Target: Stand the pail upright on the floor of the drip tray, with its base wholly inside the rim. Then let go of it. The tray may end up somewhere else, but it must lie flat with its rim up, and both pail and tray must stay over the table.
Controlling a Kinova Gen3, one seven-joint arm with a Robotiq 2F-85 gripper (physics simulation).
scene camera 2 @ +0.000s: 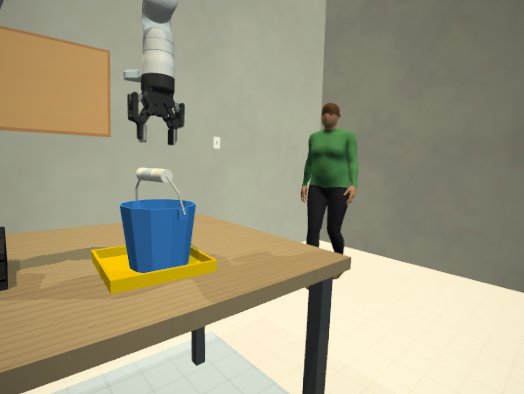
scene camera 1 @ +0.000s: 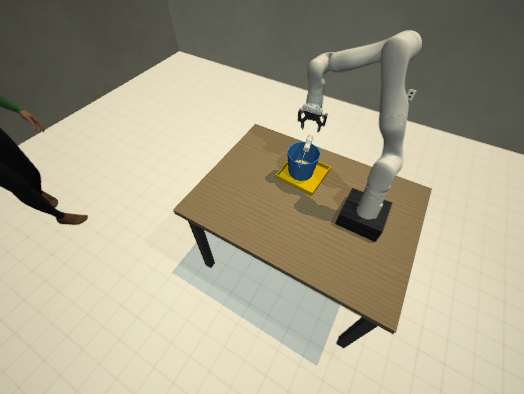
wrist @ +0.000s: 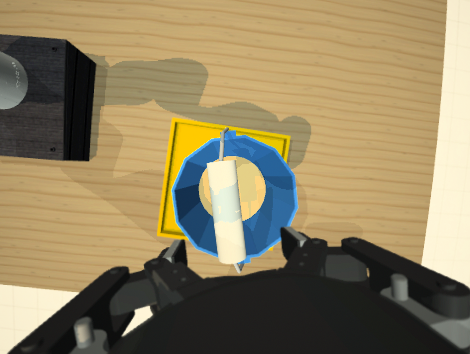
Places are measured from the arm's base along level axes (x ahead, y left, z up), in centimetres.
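Pixels of known places: gripper, fingertip midpoint: (scene camera 2: 157, 143) (scene camera 1: 310, 130) (wrist: 234, 246); arm's base at its link origin: (scene camera 1: 366, 211) (wrist: 1, 81).
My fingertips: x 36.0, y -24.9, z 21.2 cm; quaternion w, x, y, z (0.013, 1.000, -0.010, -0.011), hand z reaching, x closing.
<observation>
For each thing: its top centre in the pictures, then the offset to it from my fingertips. Level surfaces: height alone.
- blue pail at its top centre: (wrist: 240, 211) (scene camera 2: 158, 168) (scene camera 1: 306, 140) dx +1.0, dy +1.2, dz -5.9 cm
- yellow drip tray at its top centre: (wrist: 223, 185) (scene camera 2: 151, 255) (scene camera 1: 303, 170) dx -0.6, dy +2.1, dz -27.4 cm
- pail's white handle grip at its top centre: (wrist: 227, 213) (scene camera 2: 153, 168) (scene camera 1: 308, 140) dx -0.3, dy +1.2, dz -5.9 cm
- wooden table at its surface level: dz -30.2 cm
A blue pail (scene camera 1: 302, 167) (scene camera 2: 159, 237) (wrist: 275, 192) stands upright in the yellow drip tray (scene camera 1: 312, 190) (scene camera 2: 112, 285) (wrist: 166, 200), which lies flat on the table with its rim up. The pail's base looks to be inside the rim; the near rim hides part of its bottom edge in scene camera 2. The pail's white handle grip (scene camera 1: 308, 143) (scene camera 2: 154, 174) (wrist: 226, 212) stands up over its mouth. My gripper (scene camera 1: 311, 129) (scene camera 2: 157, 142) (wrist: 234, 246) is open and empty, a little above the handle grip and apart from it.
The wooden table (scene camera 1: 240, 215) (scene camera 2: 260, 250) (wrist: 350, 60) carries the tray and the arm's black base (scene camera 1: 362, 215) (wrist: 35, 100), which stands to one side of the tray. A person in a green top (scene camera 2: 332, 160) stands on the floor beyond the table.
</observation>
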